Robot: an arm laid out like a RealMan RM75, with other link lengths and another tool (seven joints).
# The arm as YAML. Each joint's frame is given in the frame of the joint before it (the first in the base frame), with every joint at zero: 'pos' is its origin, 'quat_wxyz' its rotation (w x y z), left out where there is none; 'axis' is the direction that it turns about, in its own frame. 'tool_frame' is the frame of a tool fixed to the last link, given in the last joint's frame.
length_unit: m
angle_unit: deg
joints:
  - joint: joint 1
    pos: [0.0, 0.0, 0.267]
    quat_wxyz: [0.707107, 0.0, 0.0, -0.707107]
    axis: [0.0, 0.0, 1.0]
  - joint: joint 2
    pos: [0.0, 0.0, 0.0]
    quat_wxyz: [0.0, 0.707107, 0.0, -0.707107]
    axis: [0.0, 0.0, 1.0]
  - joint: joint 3
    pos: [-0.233, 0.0, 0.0]
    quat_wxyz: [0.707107, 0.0, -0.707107, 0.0]
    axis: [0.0, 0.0, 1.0]
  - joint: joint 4
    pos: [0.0, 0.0, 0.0]
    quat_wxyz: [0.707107, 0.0, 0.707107, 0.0]
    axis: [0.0, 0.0, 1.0]
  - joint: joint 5
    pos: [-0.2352, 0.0, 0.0]
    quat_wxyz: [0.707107, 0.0, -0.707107, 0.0]
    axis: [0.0, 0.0, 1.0]
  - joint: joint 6
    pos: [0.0, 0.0, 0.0]
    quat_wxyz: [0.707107, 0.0, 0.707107, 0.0]
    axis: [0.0, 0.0, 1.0]
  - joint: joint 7
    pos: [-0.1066, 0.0, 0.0]
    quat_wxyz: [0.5, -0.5, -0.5, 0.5]
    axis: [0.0, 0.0, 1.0]
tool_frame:
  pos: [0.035, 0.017, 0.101]
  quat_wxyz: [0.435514, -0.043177, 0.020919, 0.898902]
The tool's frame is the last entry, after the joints.
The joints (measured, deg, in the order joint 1, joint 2, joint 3, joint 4, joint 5, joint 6, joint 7), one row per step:
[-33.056 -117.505 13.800 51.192 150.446 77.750 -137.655]
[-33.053 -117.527 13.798 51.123 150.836 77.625 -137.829]
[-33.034 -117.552 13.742 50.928 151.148 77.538 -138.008]
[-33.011 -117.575 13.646 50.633 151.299 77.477 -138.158]
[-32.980 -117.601 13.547 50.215 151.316 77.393 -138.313]
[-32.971 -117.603 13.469 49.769 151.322 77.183 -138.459]
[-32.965 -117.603 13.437 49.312 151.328 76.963 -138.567]
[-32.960 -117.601 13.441 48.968 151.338 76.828 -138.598]
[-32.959 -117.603 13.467 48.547 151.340 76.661 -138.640]
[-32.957 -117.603 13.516 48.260 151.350 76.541 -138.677]
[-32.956 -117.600 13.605 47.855 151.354 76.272 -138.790]
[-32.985 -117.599 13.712 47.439 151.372 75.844 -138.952]
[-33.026 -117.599 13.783 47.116 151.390 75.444 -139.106]
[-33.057 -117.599 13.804 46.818 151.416 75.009 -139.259]
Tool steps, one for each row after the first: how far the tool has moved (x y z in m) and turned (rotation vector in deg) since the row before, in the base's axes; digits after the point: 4 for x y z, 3 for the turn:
[-0.0012 -0.0009 -0.0005 -0.181 0.157 0.336]
[-0.0010 -0.0012 -0.0012 -0.197 -0.043 0.367]
[-0.0005 -0.0011 -0.0017 -0.147 -0.239 0.320]
[-0.0002 -0.0010 -0.0023 -0.117 -0.411 0.314]
[-0.0004 -0.0005 -0.0020 -0.038 -0.325 0.309]
[-0.0003 -0.0005 -0.0021 -0.079 -0.281 0.260]
[-0.0002 -0.0004 -0.0016 -0.116 -0.183 0.137]
[-0.0001 -0.0005 -0.0021 -0.152 -0.225 0.153]
[-0.0001 -0.0003 -0.0014 -0.126 -0.132 0.103]
[-0.0003 -0.0002 -0.0019 -0.100 -0.151 0.206]
[-0.0005 0.0002 -0.0017 -0.005 -0.069 0.255]
[-0.0004 0.0004 -0.0012 0.056 -0.029 0.227]
[-0.0007 0.0004 -0.0010 0.128 -0.005 0.265]

